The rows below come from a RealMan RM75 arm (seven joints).
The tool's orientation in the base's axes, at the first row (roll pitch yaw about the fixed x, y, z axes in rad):
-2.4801, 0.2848, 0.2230
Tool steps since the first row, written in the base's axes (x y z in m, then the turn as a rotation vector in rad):
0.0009, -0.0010, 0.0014, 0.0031, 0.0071, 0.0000
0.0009, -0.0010, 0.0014, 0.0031, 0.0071, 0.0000
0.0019, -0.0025, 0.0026, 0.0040, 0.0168, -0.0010
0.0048, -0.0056, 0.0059, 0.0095, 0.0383, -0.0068
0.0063, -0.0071, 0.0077, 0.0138, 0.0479, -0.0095
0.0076, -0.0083, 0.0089, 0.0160, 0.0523, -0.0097
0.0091, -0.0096, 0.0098, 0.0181, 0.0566, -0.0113
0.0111, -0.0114, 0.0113, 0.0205, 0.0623, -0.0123
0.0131, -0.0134, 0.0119, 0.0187, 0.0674, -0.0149
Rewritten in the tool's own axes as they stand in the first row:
0.0002, 0.0000, -0.0019, 0.0044, -0.0057, 0.0028
0.0002, 0.0000, -0.0019, 0.0044, -0.0057, 0.0028
0.0005, 0.0005, -0.0040, 0.0076, -0.0130, 0.0086
0.0016, 0.0011, -0.0092, 0.0189, -0.0269, 0.0229
0.0022, 0.0012, -0.0120, 0.0258, -0.0330, 0.0287
0.0029, 0.0015, -0.0140, 0.0288, -0.0364, 0.0305
0.0037, 0.0020, -0.0159, 0.0321, -0.0389, 0.0333
0.0048, 0.0026, -0.0187, 0.0359, -0.0429, 0.0364
0.0061, 0.0039, -0.0210, 0.0360, -0.0455, 0.0418

